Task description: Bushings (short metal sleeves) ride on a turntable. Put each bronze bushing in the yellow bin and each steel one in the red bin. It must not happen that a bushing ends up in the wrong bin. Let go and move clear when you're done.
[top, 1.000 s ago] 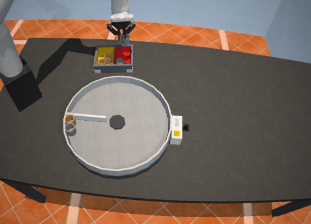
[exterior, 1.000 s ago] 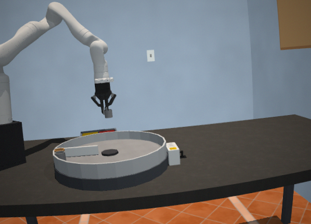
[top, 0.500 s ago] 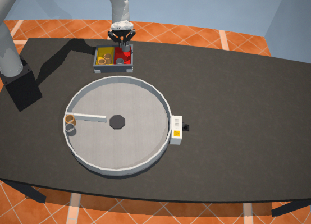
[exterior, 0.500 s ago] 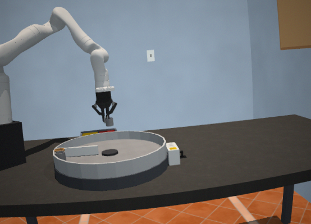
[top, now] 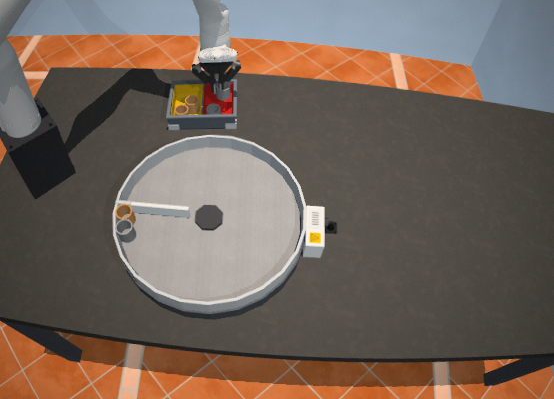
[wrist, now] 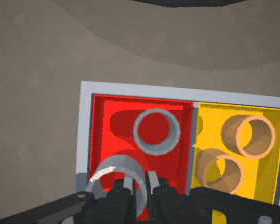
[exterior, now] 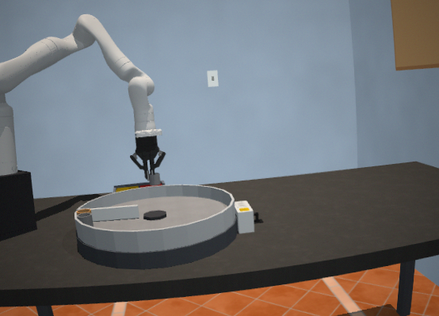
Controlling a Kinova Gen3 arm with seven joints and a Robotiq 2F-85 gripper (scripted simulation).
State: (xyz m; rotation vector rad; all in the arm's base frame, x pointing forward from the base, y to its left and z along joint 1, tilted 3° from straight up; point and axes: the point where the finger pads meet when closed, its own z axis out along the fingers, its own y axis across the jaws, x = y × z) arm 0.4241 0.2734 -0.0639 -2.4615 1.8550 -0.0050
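Now: hand 70 mm above the yellow bin, 40 mm past it and 10 mm to the left of it. Also, from my hand: turntable: 380 mm to the right, 60 mm ahead, 40 mm below.
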